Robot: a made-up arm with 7 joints. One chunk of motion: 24 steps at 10 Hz.
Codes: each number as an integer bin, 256 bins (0 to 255) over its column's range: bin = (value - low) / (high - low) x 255, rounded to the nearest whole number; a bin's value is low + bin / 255 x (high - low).
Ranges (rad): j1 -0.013..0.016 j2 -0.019..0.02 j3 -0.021..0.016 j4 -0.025..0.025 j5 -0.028..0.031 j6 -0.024..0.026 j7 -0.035..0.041
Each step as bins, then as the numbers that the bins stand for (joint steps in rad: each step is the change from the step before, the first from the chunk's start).
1 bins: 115 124 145 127 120 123 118
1 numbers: 0.00008 -0.00004 0.00004 -0.00010 -0.00024 0.00012 0.00017
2 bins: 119 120 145 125 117 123 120
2 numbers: 0.00053 -0.00065 0.00004 -0.00049 -0.00093 0.00012 0.00076
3 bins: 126 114 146 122 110 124 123
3 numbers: 0.00133 -0.00156 0.00018 -0.00108 -0.00255 0.00031 0.00166
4 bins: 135 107 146 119 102 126 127
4 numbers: 0.00235 -0.00264 0.00018 -0.00167 -0.00440 0.00071 0.00285
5 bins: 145 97 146 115 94 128 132
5 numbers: 0.00349 -0.00416 0.00018 -0.00245 -0.00625 0.00110 0.00434
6 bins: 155 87 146 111 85 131 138
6 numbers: 0.00463 -0.00569 0.00018 -0.00324 -0.00833 0.00169 0.00613
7 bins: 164 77 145 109 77 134 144
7 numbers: 0.00565 -0.00722 0.00004 -0.00363 -0.01018 0.00227 0.00792
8 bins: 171 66 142 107 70 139 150
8 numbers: 0.00645 -0.00891 -0.00040 -0.00402 -0.01180 0.00325 0.00971
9 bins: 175 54 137 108 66 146 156
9 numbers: 0.00690 -0.01074 -0.00112 -0.00382 -0.01273 0.00463 0.01149
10 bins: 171 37 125 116 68 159 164
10 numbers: 0.00645 -0.01334 -0.00286 -0.00225 -0.01227 0.00718 0.01388
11 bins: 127 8 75 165 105 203 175
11 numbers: 0.00144 -0.01778 -0.01012 0.00735 -0.00371 0.01580 0.01716
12 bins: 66 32 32 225 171 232 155
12 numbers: -0.00549 -0.01411 -0.01636 0.01912 0.01156 0.02149 0.01120
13 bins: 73 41 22 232 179 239 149
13 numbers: -0.00470 -0.01273 -0.01781 0.02049 0.01342 0.02286 0.00941
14 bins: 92 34 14 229 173 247 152
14 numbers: -0.00254 -0.01380 -0.01897 0.01990 0.01203 0.02443 0.01030
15 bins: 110 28 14 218 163 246 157
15 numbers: -0.00049 -0.01472 -0.01897 0.01775 0.00971 0.02424 0.01179
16 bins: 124 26 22 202 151 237 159
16 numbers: 0.00110 -0.01502 -0.01781 0.01461 0.00694 0.02247 0.01239
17 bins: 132 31 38 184 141 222 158
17 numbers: 0.00201 -0.01426 -0.01549 0.01108 0.00462 0.01953 0.01209
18 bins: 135 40 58 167 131 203 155
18 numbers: 0.00235 -0.01288 -0.01258 0.00775 0.00231 0.01580 0.01120
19 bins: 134 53 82 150 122 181 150
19 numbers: 0.00224 -0.01089 -0.00910 0.00441 0.00023 0.01149 0.00971
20 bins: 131 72 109 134 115 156 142
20 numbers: 0.00190 -0.00799 -0.00518 0.00127 -0.00139 0.00659 0.00732
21 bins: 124 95 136 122 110 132 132
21 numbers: 0.00110 -0.00447 -0.00127 -0.00108 -0.00255 0.00188 0.00434
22 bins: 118 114 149 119 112 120 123
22 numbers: 0.00042 -0.00156 0.00062 -0.00167 -0.00209 -0.00047 0.00166
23 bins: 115 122 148 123 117 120 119
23 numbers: 0.00008 -0.00034 0.00047 -0.00088 -0.00093 -0.00047 0.00047
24 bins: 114 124 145 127 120 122 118
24 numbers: -0.00004 -0.00004 0.00004 -0.00010 -0.00024 -0.00008 0.00017
